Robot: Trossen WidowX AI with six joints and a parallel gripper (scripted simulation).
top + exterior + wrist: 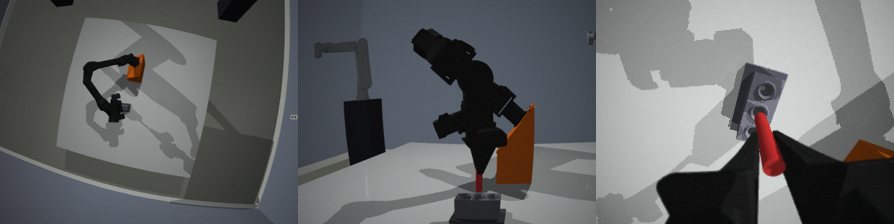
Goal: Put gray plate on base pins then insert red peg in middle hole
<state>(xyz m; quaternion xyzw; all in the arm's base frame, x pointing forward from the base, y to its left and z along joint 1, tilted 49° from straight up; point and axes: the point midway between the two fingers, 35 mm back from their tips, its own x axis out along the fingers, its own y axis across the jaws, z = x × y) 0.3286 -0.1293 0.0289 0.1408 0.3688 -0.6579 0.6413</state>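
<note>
Now: gripper tip right at the red peg. From my gripper tip the other things lie so: gray plate (7 cm below); then base (11 cm below).
</note>
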